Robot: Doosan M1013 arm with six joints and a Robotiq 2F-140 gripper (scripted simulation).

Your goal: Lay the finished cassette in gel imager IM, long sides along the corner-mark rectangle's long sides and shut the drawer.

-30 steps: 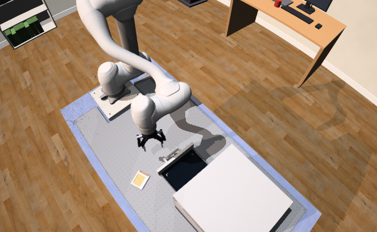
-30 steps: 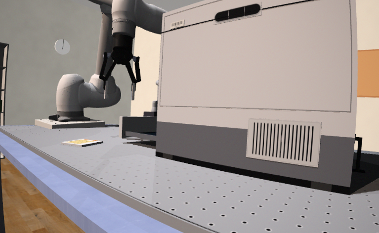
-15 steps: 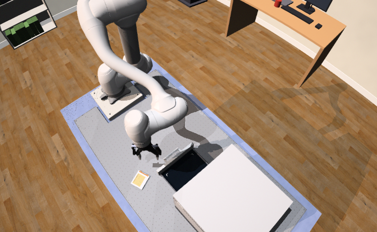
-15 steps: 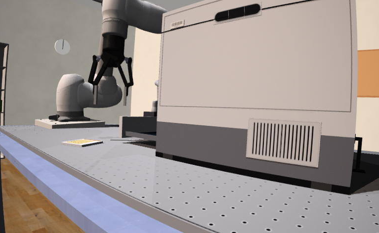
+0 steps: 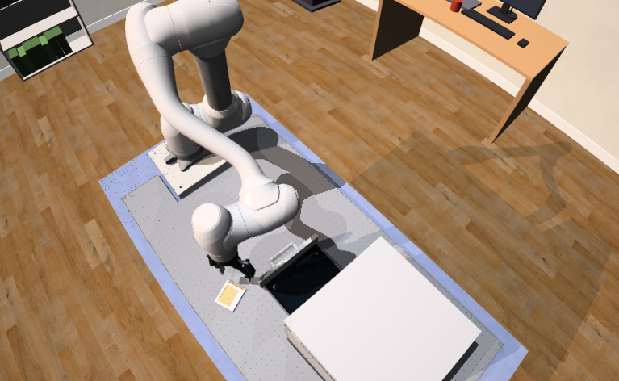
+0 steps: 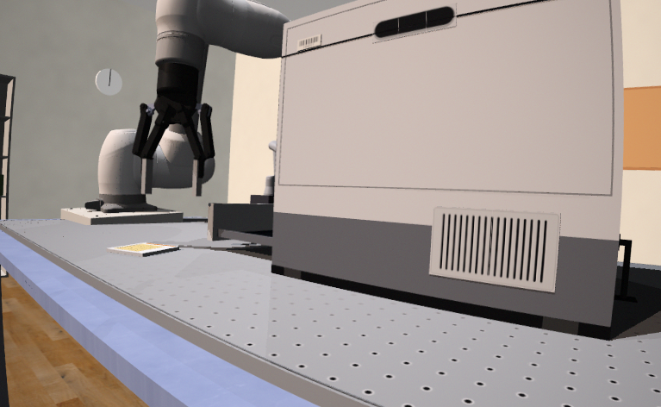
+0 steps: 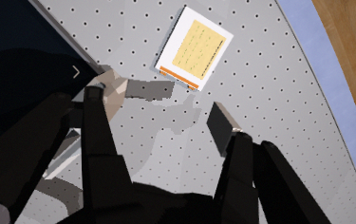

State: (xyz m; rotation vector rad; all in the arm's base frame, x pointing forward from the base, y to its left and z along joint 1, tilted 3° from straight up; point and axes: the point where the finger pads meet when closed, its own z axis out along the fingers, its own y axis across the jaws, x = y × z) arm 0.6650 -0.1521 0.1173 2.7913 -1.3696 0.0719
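My hand is 10 mm short of the cassette FINISHED, 50 mm to the left of it and 120 mm above it.
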